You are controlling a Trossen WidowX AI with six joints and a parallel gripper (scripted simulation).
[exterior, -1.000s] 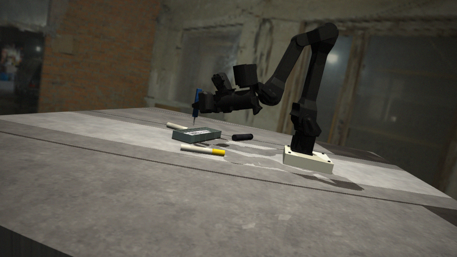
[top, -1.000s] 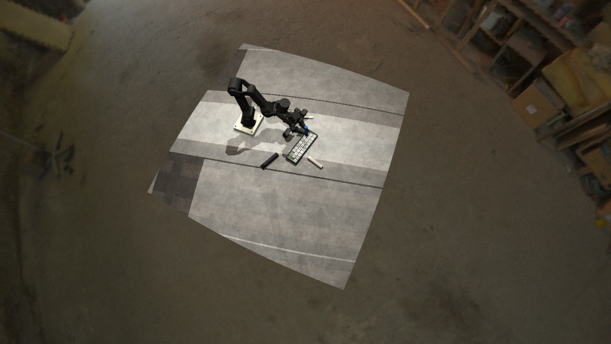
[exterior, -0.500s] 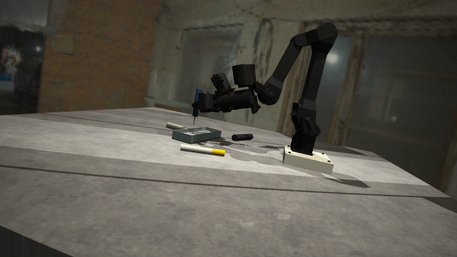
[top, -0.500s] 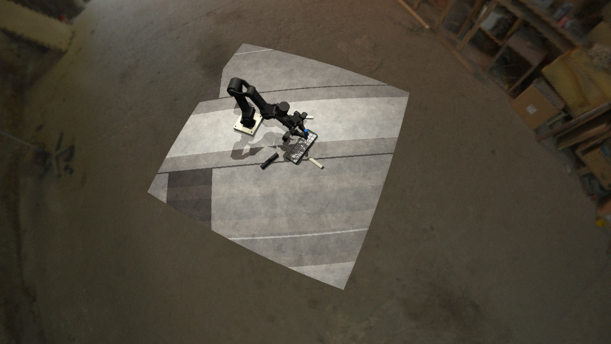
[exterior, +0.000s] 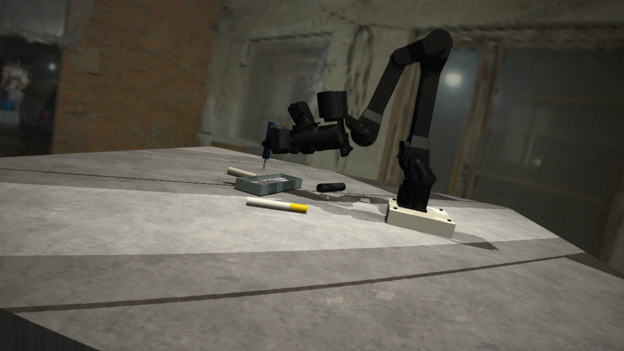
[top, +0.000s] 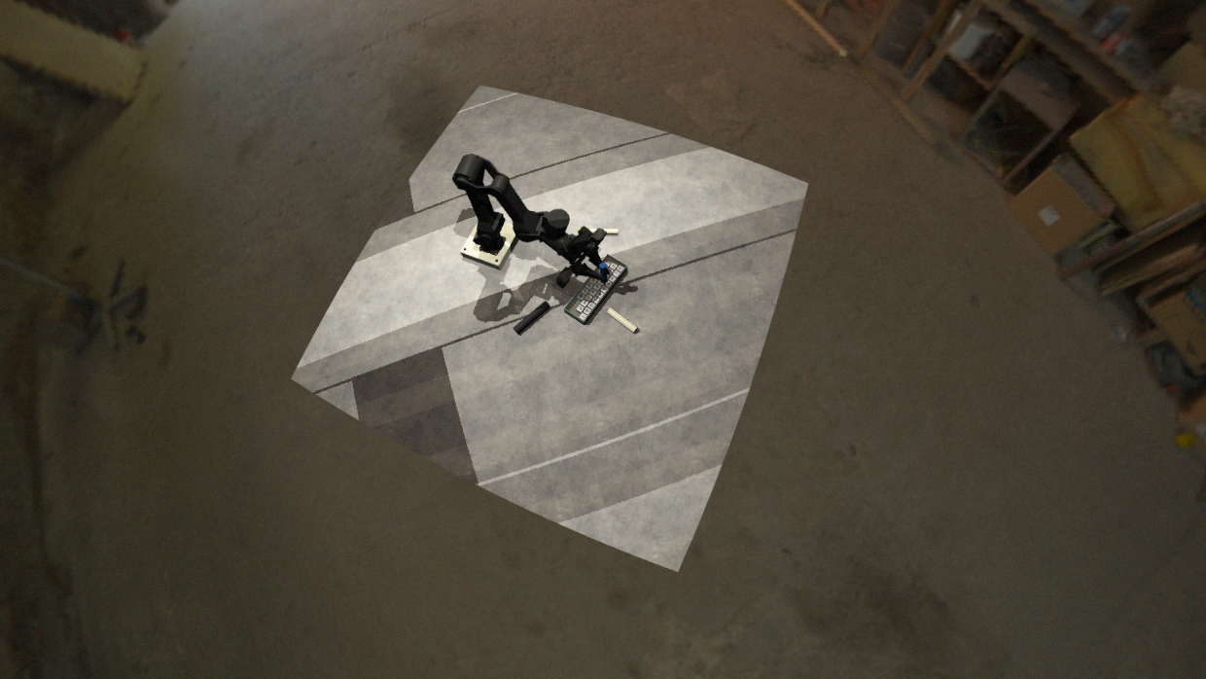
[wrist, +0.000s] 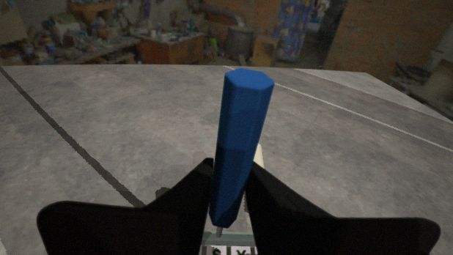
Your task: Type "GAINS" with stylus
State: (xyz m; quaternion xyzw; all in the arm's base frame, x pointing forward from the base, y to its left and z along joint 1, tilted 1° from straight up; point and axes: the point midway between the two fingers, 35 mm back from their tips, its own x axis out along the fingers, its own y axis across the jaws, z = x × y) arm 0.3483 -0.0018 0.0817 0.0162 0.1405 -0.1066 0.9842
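My gripper tip is now 50 mm above the stylus tip and 10 mm past it. Round my gripper tip: black cylinder (170 mm behind, 150 mm to the right, 100 mm below); cream cylinder (100 mm below, 70 mm ahead, 60 mm to the right); blue stylus (20 mm below, 10 mm behind).
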